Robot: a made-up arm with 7 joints.
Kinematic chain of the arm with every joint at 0, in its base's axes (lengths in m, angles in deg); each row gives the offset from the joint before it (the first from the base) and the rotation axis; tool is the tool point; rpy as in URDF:
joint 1: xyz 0 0 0.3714 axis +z
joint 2: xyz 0 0 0 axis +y
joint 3: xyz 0 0 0.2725 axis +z
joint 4: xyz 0.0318 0 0 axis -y
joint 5: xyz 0.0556 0 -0.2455 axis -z
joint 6: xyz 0 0 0 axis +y
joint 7: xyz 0.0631 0 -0.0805 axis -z
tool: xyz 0 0 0 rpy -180 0 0
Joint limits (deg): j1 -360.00..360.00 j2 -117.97..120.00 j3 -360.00..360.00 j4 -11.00..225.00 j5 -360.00..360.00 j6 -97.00..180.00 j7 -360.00..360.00
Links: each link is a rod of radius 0.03 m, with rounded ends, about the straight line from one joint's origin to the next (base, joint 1, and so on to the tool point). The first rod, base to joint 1, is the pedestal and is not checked.
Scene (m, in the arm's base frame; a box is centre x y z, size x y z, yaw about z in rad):
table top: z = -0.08
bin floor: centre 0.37 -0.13 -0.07 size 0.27 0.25 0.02 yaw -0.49
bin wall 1: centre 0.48 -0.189 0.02 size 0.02 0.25 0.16 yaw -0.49
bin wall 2: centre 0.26 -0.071 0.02 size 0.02 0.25 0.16 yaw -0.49
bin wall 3: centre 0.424 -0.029 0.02 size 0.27 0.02 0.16 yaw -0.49
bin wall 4: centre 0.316 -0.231 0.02 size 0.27 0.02 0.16 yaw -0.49
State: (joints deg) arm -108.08 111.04 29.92 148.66 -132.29 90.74 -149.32
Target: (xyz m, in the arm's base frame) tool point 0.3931 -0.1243 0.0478
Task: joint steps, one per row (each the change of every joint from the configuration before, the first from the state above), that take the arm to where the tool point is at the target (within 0.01 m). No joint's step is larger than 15 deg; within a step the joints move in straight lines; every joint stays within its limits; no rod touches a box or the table.
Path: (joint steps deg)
1: -0.53 -2.68 8.64 -13.07 -1.38 -2.83 -8.24
2: -0.53 -2.67 8.65 -13.08 -1.37 -2.84 -8.23
3: -0.53 -2.68 8.64 -13.07 -1.38 -2.83 -8.24
4: -0.53 -2.68 8.65 -13.07 -1.38 -2.83 -8.23
5: -0.53 -2.67 8.64 -13.08 -1.37 -2.84 -8.24
6: -0.52 -2.68 8.65 -13.07 -1.38 -2.83 -8.23
7: 9.20 0.16 -1.19 -0.37 4.47 0.97 12.35
8: 9.20 0.16 -1.18 -0.36 4.47 0.97 12.35
9: 9.20 0.16 -1.19 -0.36 4.47 0.98 12.36
10: 9.20 0.16 -1.18 -0.37 4.48 0.97 12.35
11: 6.39 7.06 -6.92 12.43 -1.96 0.46 0.00
12: 6.39 7.05 -6.92 12.42 -1.95 0.47 0.00

